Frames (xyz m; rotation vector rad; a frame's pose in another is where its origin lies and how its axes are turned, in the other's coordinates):
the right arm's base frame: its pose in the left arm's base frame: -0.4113 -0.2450 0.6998 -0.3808 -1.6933 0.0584
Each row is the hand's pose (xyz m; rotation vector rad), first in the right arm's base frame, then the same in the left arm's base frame.
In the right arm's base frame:
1: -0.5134 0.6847 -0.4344 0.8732 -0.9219 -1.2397
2: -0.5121 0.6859 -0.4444 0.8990 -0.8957 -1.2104
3: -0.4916 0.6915 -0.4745 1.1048 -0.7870 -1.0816
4: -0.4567 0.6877 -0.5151 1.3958 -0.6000 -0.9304
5: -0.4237 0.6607 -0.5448 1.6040 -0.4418 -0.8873
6: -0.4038 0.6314 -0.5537 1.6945 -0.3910 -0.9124
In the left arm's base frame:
1: 0.2140 0.1782 0.1073 1.5611 -2.2845 0.0495
2: 0.2238 0.1779 0.1099 1.5440 -2.2588 0.0910
3: 0.2520 0.1836 0.1329 1.5442 -2.0977 0.3498
4: 0.2868 0.1826 0.1738 1.5670 -1.8089 0.6584
5: 0.3062 0.1612 0.2170 1.6334 -1.5591 0.8057
6: 0.3063 0.1376 0.2449 1.7031 -1.4566 0.8389

